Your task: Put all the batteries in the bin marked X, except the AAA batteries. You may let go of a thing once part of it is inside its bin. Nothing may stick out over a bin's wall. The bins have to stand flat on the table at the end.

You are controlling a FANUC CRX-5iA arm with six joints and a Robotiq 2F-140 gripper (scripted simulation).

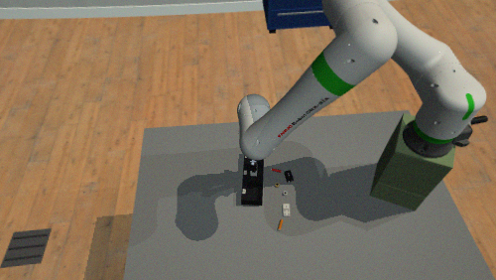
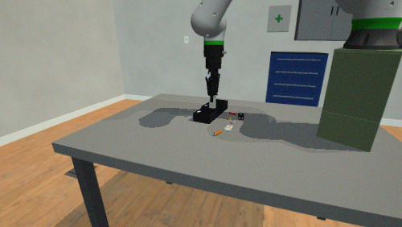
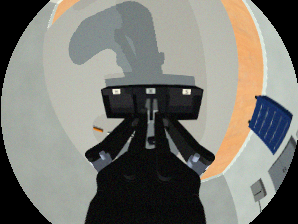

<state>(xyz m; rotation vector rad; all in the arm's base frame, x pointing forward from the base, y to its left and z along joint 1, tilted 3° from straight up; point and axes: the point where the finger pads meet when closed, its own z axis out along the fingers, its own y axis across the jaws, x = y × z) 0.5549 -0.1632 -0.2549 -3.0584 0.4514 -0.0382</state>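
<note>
My gripper is now 4 cm above the bin strip. Also, from my hand: tiny round thing (9 cm behind, 6 cm to the left, 6 cm below); thin red battery (10 cm behind, 6 cm below, 1 cm to the right); black block battery (14 cm behind, 6 cm below, 4 cm to the left).
</note>
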